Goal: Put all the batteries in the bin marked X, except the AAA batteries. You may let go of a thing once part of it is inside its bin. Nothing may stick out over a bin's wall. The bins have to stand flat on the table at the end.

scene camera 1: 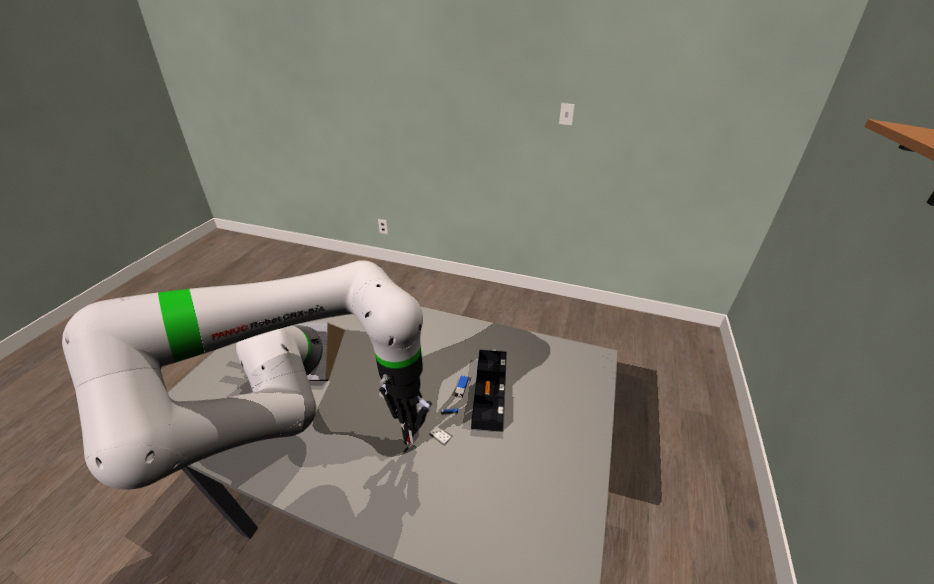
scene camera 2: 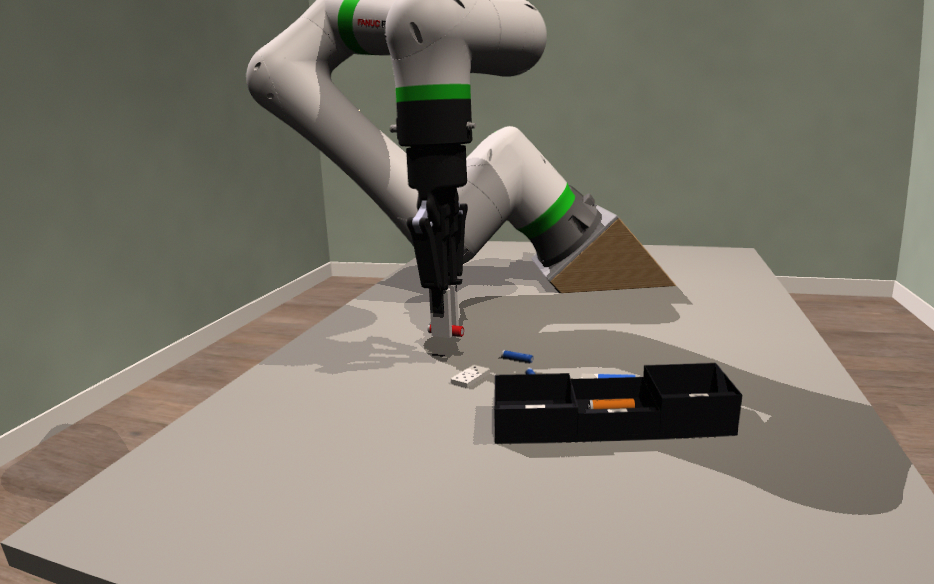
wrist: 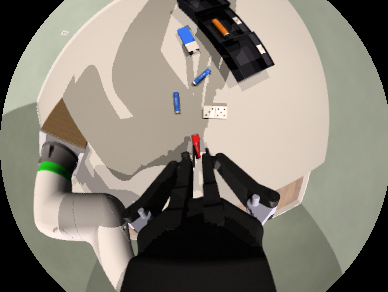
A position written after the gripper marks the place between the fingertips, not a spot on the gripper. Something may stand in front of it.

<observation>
In view: the gripper (scene camera 2: pixel 445 333).
The gripper shows as well in scene camera 1 (scene camera 1: pixel 411 437) and in the wrist view (wrist: pixel 197 146).
</observation>
